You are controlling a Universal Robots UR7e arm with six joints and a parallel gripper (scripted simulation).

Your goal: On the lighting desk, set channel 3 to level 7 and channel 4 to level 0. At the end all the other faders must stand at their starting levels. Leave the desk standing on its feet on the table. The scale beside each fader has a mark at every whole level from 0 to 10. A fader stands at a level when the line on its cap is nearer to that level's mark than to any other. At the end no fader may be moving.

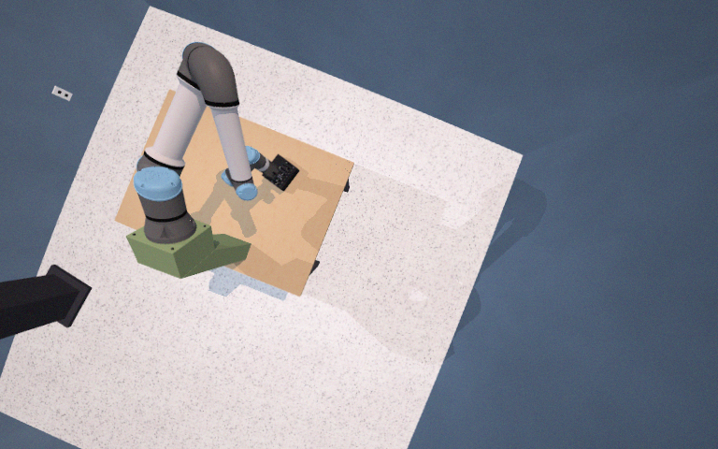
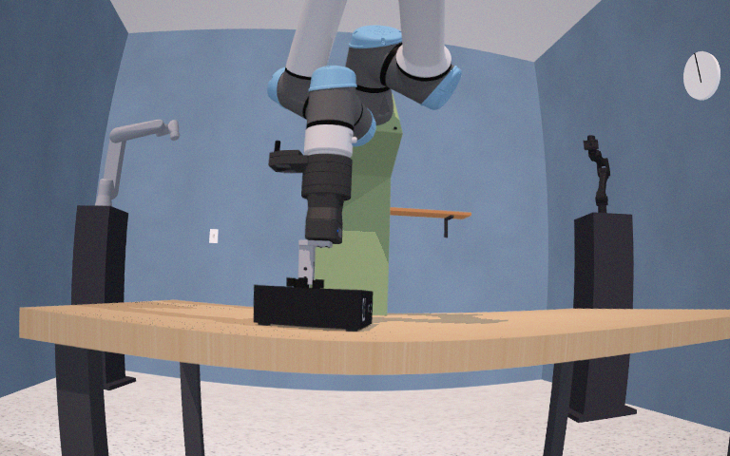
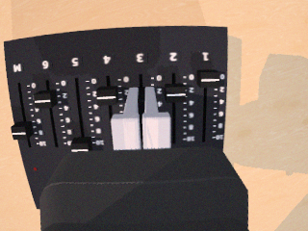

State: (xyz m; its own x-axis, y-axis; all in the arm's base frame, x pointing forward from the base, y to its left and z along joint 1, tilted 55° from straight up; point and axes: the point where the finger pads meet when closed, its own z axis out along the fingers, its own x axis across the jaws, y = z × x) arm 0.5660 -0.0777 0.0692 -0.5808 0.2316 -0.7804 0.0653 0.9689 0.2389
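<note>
My hand is 2 cm to the right of the channel 3 cap and 1 cm above it. The rest, counted from my hand: channel 4 cap (2 cm ahead, 1 cm to the right, 1 cm below); then channel 2 cap (2 cm behind, 1 cm below); then channel 1 cap (4 cm behind, 1 cm to the right, 1 cm below).
</note>
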